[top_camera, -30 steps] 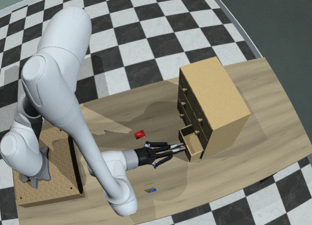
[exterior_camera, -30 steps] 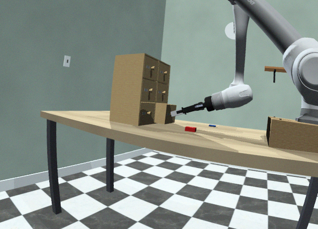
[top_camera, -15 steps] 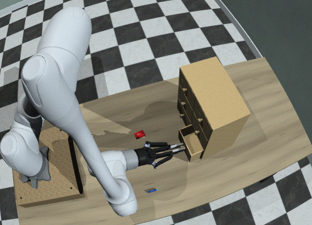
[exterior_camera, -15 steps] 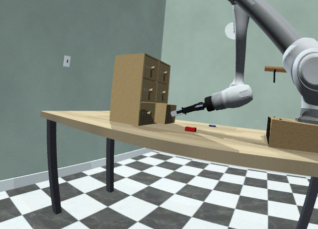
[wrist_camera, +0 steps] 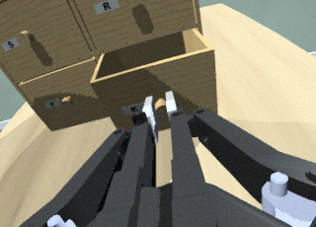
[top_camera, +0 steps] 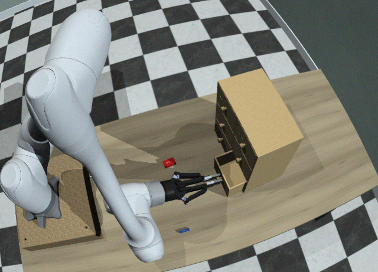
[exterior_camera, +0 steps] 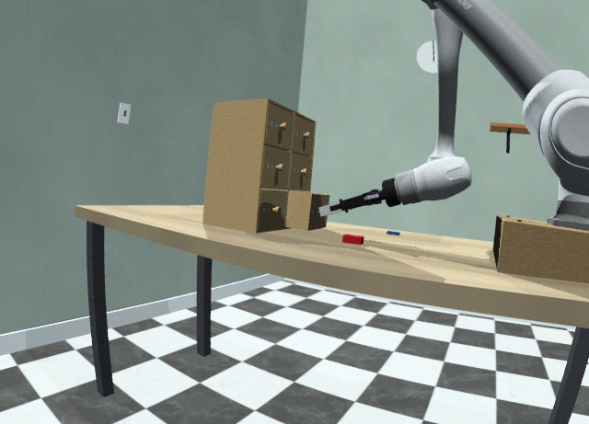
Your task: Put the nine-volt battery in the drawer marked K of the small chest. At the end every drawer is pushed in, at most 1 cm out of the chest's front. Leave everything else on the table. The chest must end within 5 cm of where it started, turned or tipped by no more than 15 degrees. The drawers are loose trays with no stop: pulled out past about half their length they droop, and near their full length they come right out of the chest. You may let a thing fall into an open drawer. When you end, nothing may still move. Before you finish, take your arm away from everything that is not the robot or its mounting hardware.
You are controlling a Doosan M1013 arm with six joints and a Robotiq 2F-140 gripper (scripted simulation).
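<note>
Right now my hand is 13 cm past the red nine-volt battery, 13 cm to the right of it and 6 cm above it. From my hand the other things lie so: small blue object: 13 cm behind, 16 cm to the right, 6 cm below; drawer: 12 cm ahead, 2 cm to the left, 3 cm below.
</note>
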